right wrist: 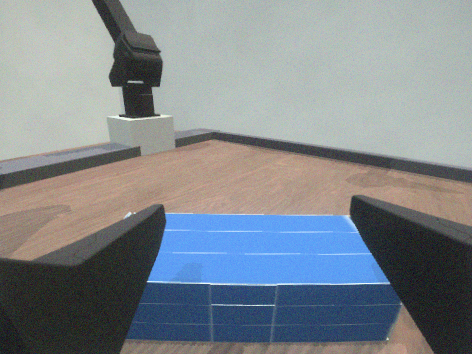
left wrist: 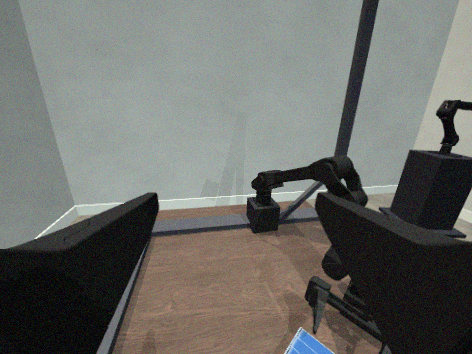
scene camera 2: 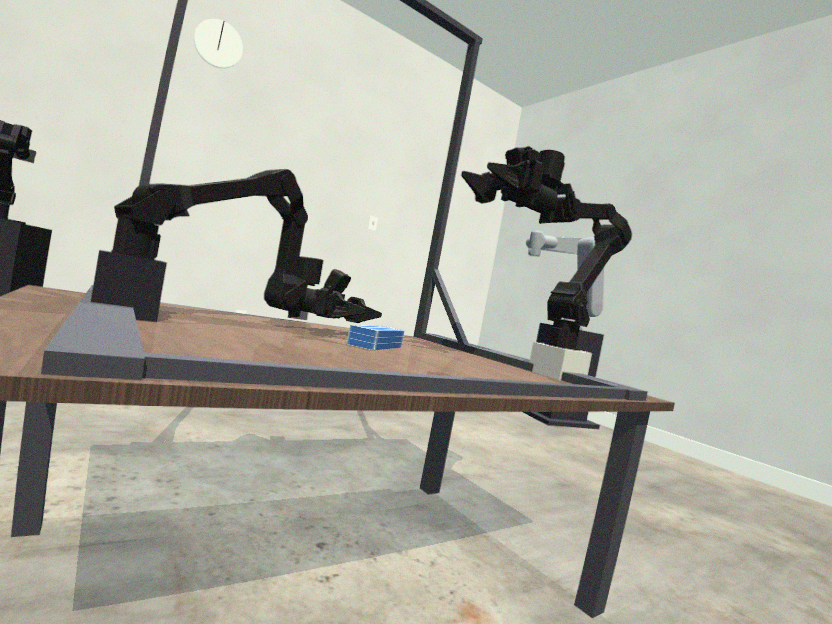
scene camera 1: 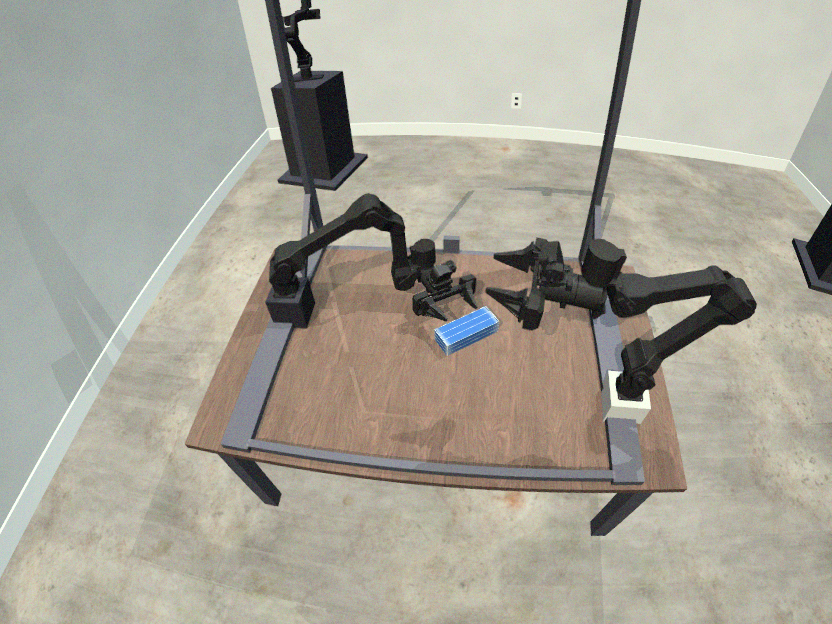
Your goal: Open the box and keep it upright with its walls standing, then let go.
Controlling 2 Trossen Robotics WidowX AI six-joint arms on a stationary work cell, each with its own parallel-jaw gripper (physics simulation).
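Places are measured from the left arm's base along level axes (x ahead, y left, z up), in metres.
Pixels of known places: left gripper, fingertip midpoint: (left wrist: 238, 199) (scene camera 2: 474, 169) (scene camera 1: 489, 272); right gripper, fingertip midpoint: (right wrist: 257, 208) (scene camera 2: 373, 313) (scene camera 1: 461, 314); left arm's base at its link origin: (right wrist: 139, 116) (scene camera 2: 562, 347) (scene camera 1: 629, 389); right arm's base at its link origin: (left wrist: 263, 202) (scene camera 1: 286, 289).
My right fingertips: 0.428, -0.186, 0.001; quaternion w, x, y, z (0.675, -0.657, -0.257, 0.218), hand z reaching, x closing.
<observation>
For each thing: its top centre in the pictures, then the offset to it from my right fingertips, as dx, dy, dz. Level surfaces: height alone.
- blue box at its top centre: (right wrist: 242, 240) (scene camera 2: 379, 327) (scene camera 1: 467, 325) -0.016, +0.009, -0.030
- wooden table at its surface level: dz -0.073
- white block at its top centre: (right wrist: 140, 116) (scene camera 1: 629, 389) (scene camera 2: 562, 347) -0.428, +0.186, -0.001
- dark block at its top centre: (scene camera 2: 132, 256) (scene camera 1: 286, 289) (left wrist: 263, 202) +0.483, +0.003, +0.031
The blue box (scene camera 1: 466, 329) (scene camera 2: 375, 337) (left wrist: 307, 345) (right wrist: 265, 242) with white lines lies as a low, closed block near the table's middle. No raised walls show. My right gripper (scene camera 1: 460, 313) (scene camera 2: 377, 314) (right wrist: 257, 208) is open and empty, just behind and above the box's back long side. In the right wrist view the box shows between and beyond its fingers, which partly hide its ends. My left gripper (scene camera 1: 491, 273) (scene camera 2: 477, 169) (left wrist: 238, 199) is open and empty, high above the table, to the right of and behind the box. Part of the box shows in the left wrist view.
The wooden table (scene camera 1: 403, 389) (scene camera 2: 235, 339) has grey rails along its edges, including the front rail (scene camera 1: 430, 465) (scene camera 2: 302, 376). The left arm stands on a white block (scene camera 1: 626, 407) (scene camera 2: 557, 361) (right wrist: 141, 134), the right arm on a dark block (scene camera 1: 290, 305) (scene camera 2: 129, 283) (left wrist: 263, 215).
</observation>
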